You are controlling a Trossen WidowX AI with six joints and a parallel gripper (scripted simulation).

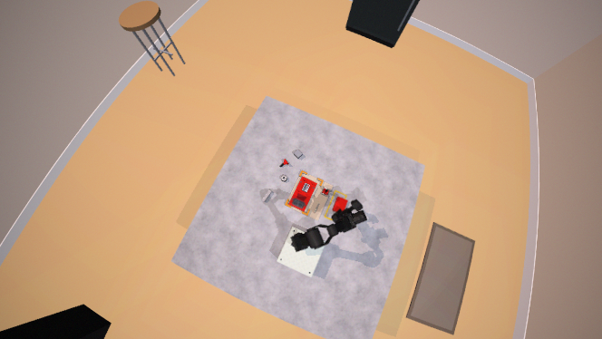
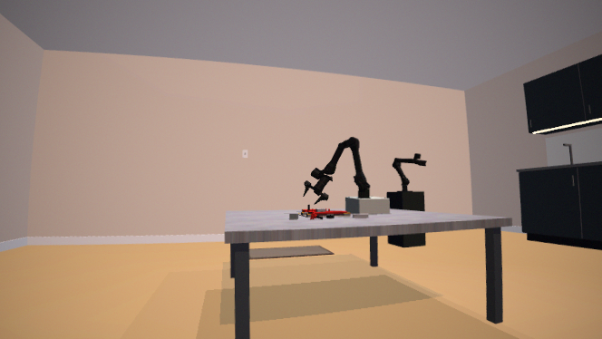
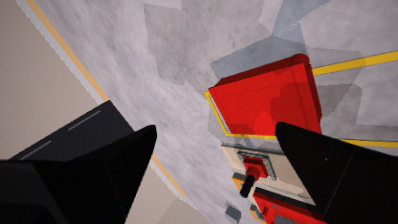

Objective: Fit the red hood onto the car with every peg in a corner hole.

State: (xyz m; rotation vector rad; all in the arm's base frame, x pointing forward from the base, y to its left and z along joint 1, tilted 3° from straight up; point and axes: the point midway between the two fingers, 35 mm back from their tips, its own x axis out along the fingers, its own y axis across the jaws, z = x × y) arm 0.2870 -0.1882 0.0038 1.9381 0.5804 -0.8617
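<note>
The red hood lies 7 cm below my gripper tip and 2 cm to the left of it. Round my gripper tip: beige jig plate (24 cm to the left, 7 cm below, 1 cm behind).
</note>
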